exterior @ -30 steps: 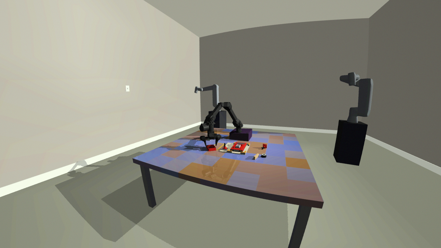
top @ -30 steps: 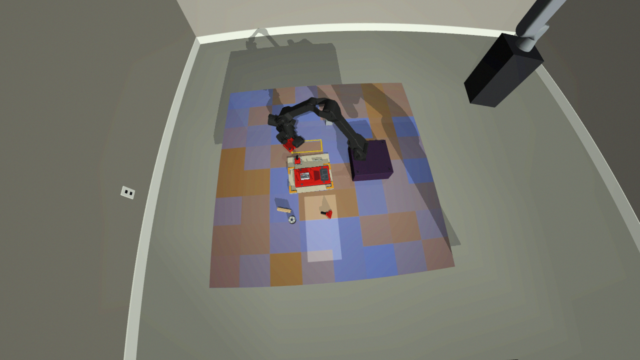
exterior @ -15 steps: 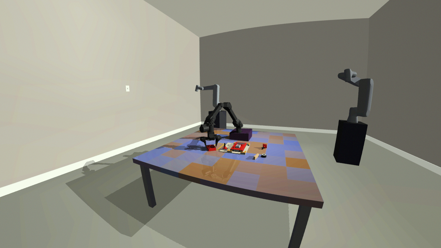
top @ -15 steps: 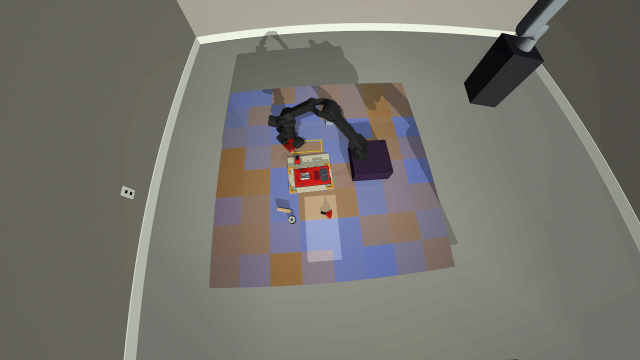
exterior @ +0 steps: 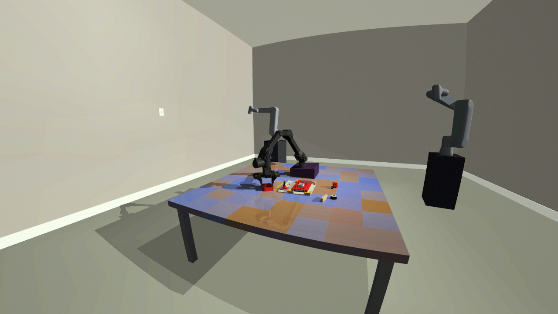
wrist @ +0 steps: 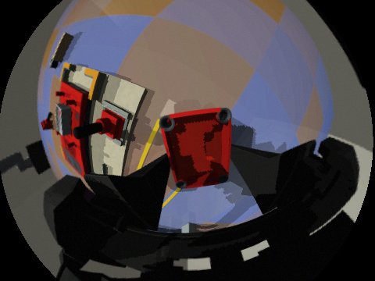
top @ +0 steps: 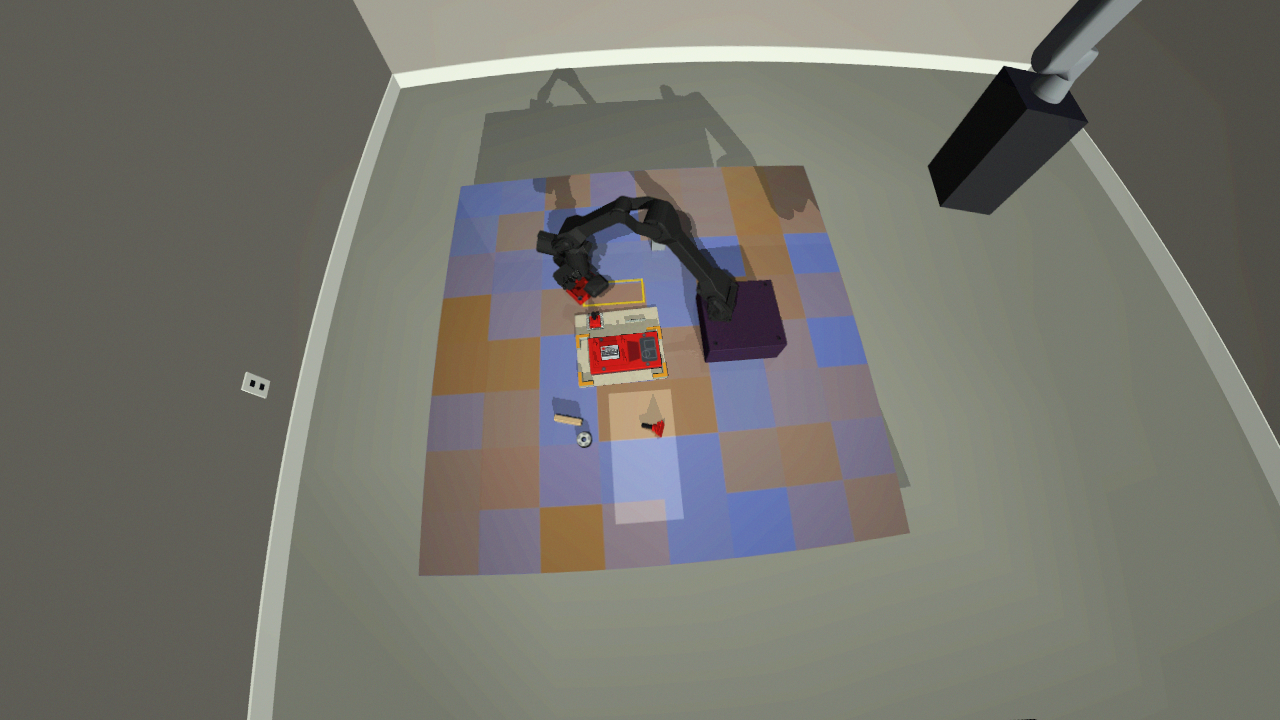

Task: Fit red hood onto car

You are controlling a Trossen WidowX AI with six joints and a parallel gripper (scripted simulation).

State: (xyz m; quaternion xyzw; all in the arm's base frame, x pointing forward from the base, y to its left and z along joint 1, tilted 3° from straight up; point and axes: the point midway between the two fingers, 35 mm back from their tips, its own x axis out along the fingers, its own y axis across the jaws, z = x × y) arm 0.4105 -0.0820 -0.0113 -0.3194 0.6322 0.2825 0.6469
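Right now the red hood is 10 mm below my gripper tip. Round my gripper tip: wooden block 20 mm behind, 420 mm to the left; grey engine block 110 mm behind, 220 mm to the left, 10 mm above; cream jig 130 mm behind, 200 mm to the left.
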